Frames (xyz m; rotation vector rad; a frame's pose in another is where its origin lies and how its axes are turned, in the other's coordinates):
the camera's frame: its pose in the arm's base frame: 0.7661 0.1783 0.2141 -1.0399 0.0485 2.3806
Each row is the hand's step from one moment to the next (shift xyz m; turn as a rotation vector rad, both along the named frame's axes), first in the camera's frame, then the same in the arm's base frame.
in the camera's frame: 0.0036 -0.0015 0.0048 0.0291 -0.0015 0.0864
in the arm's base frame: -0.0045 0.0041 0.0011 -0.0735 0.0353 0.0408
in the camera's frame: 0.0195 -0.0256 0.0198 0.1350 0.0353 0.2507
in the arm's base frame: -0.0117 0.0356 0.0049 -0.2608 0.0917 0.0766
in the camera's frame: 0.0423 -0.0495 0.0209 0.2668 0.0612 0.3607
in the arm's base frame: -0.0135 0.0668 -0.0059 -0.4209 0.1564 0.0584
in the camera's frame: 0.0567 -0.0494 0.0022 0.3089 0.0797 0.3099
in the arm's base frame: -0.0091 0.0689 -0.0289 -0.4194 0.1478 -0.0096
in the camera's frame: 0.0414 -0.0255 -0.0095 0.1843 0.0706 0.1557
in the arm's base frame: -0.0043 0.0386 -0.0308 -0.2419 0.0615 -0.0303
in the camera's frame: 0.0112 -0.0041 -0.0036 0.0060 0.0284 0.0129
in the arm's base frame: -0.0018 0.0078 -0.0095 -0.0259 -0.0185 -0.0001
